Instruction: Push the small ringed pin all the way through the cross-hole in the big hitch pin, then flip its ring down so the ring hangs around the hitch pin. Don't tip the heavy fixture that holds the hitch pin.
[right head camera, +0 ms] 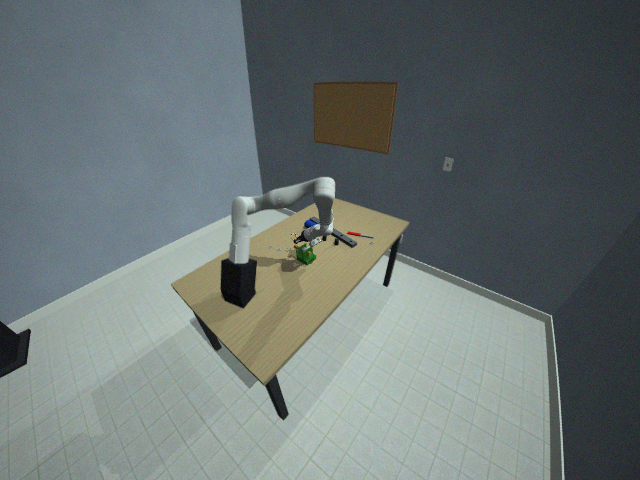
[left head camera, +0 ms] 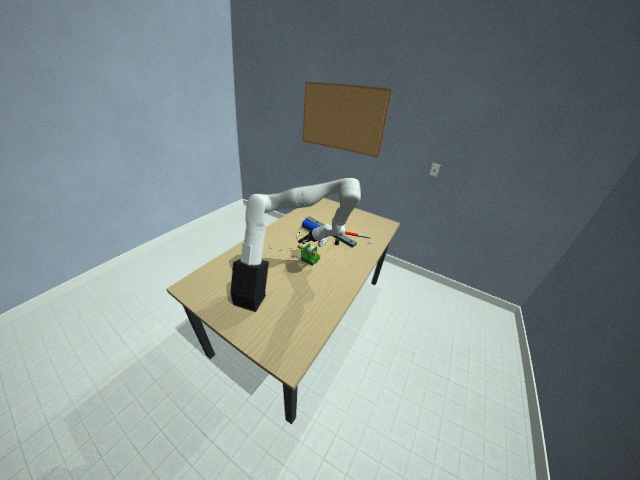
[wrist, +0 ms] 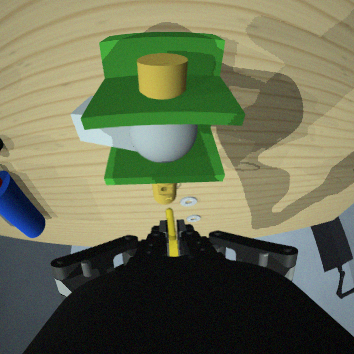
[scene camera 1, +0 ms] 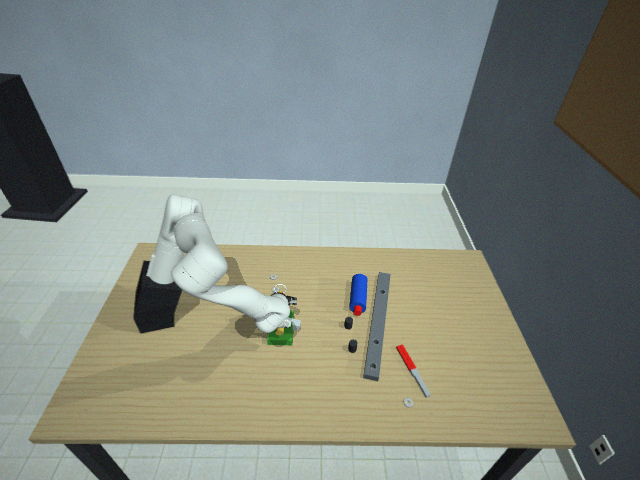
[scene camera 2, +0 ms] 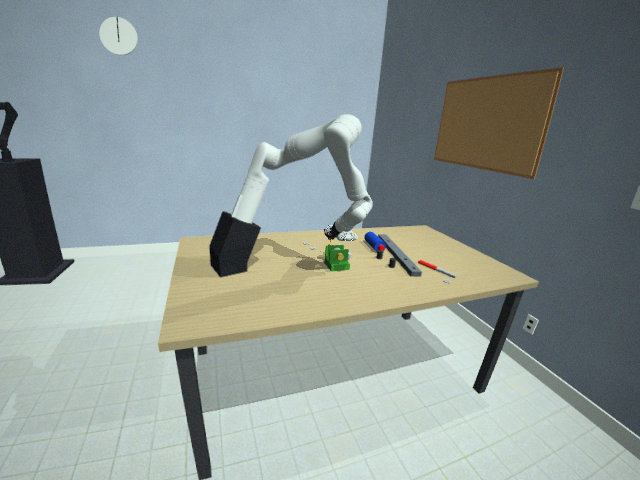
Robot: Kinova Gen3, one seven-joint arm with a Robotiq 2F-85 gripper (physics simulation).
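Note:
In the wrist view my gripper is shut on the small yellow pin, whose tip points up the picture toward the hitch pin. The yellow hitch pin runs through the green fixture, which stands upright. The hitch pin's far end sticks out past the plate with its cross-hole showing. The small pin's tip appears just short of that end, with a small gap in the wrist view. A thin pale ring shows beside the gripper in scene camera 1.
A grey rounded tongue sits between the fixture's plates. Two washers lie near the hitch pin's end. A blue cylinder, two black pegs, a grey bar and a red-handled tool lie to the right.

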